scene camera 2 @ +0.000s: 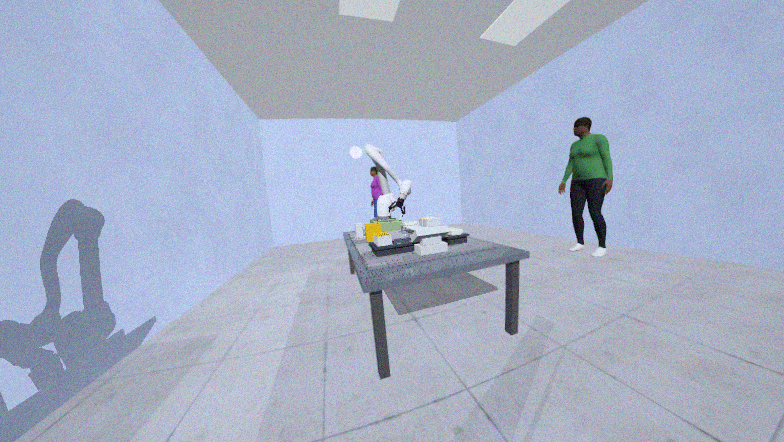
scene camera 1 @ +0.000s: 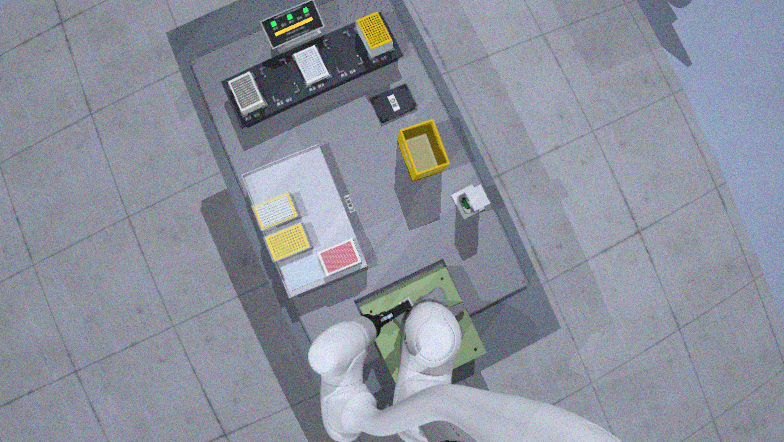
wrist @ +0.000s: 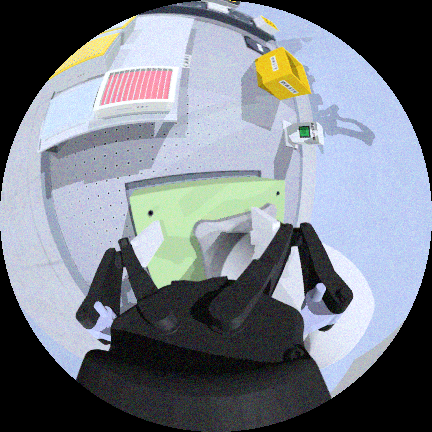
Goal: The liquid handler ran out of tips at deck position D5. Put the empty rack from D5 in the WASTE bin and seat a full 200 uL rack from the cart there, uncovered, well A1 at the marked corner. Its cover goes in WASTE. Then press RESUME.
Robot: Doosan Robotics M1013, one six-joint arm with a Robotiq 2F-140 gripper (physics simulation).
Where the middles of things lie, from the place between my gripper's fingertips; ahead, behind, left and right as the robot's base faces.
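White box with green button [scene camera 1: 470, 200]: my gripper 420 mm to the left of it, 190 mm short of it, 60 mm above it. Yellow WASTE bin [scene camera 1: 428, 127]: 340 mm to the right of my hand, 420 mm ahead of it, 60 mm below it.
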